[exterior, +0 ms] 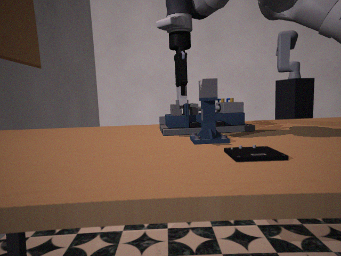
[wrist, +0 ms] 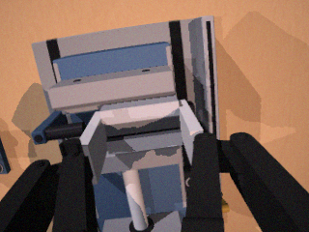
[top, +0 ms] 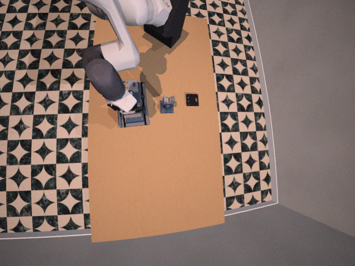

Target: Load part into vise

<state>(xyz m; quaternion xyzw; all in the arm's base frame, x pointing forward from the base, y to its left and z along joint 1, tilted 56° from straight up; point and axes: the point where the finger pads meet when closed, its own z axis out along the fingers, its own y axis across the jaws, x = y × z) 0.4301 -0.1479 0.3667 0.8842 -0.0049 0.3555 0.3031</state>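
Now: hand 2 cm above the part. Round my hand: fixed jaw: 4 cm below, 3 cm ahead, 1 cm to the left; then work stop: 7 cm to the left, 3 cm below, 2 cm ahead; then air cylinder rod: 8 cm behind, 5 cm to the left, 4 cm below.
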